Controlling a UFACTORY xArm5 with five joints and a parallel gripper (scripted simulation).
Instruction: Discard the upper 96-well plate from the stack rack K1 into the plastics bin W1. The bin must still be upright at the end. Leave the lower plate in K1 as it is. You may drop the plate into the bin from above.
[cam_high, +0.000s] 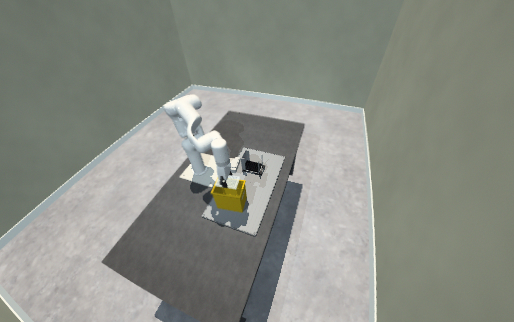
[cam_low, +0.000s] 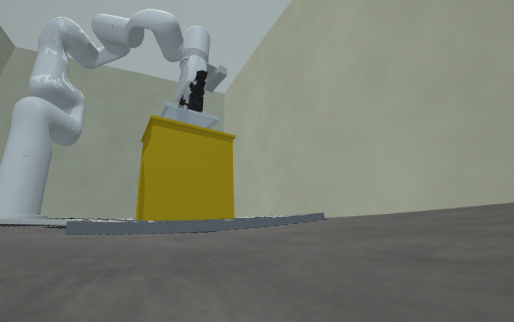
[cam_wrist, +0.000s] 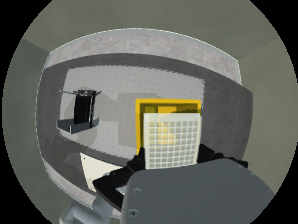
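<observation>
The yellow plastics bin W1 lies 150 mm below my hand. Round my hand: K1 label: 60 mm ahead, 340 mm to the left, 220 mm below; 96-well plate: 10 mm below.
</observation>
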